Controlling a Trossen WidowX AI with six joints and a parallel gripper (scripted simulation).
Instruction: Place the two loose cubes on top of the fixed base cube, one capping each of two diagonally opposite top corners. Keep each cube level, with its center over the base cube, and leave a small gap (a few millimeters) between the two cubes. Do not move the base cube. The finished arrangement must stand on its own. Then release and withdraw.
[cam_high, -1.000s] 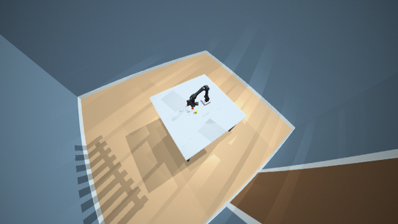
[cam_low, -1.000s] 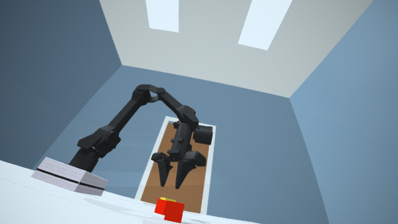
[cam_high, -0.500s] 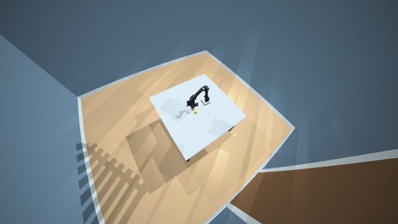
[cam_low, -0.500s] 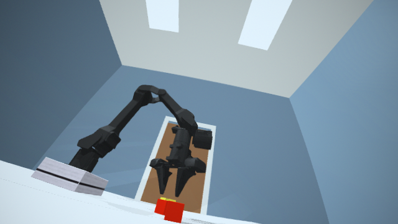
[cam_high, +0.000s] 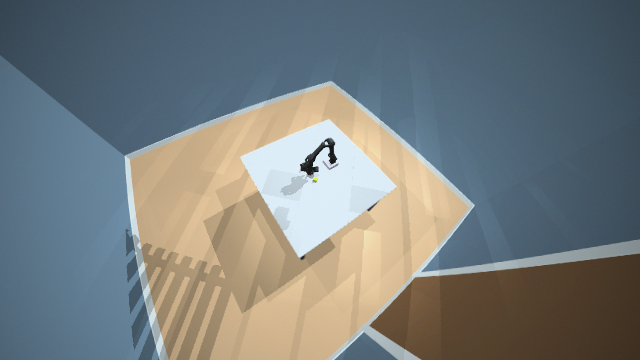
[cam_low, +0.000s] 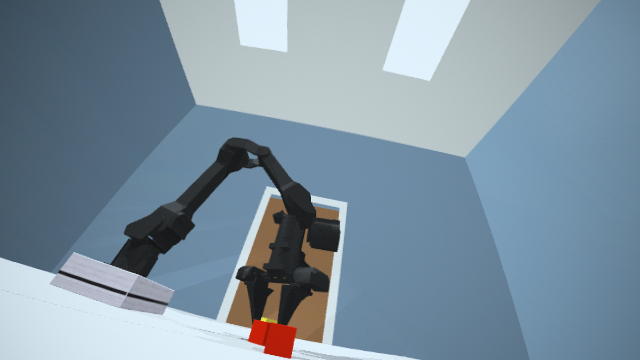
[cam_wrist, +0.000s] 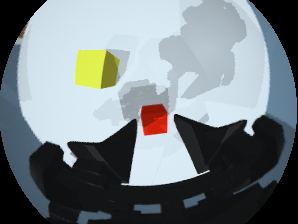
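The yellow base cube is 100 mm to the left of my gripper tip and 20 mm behind it.
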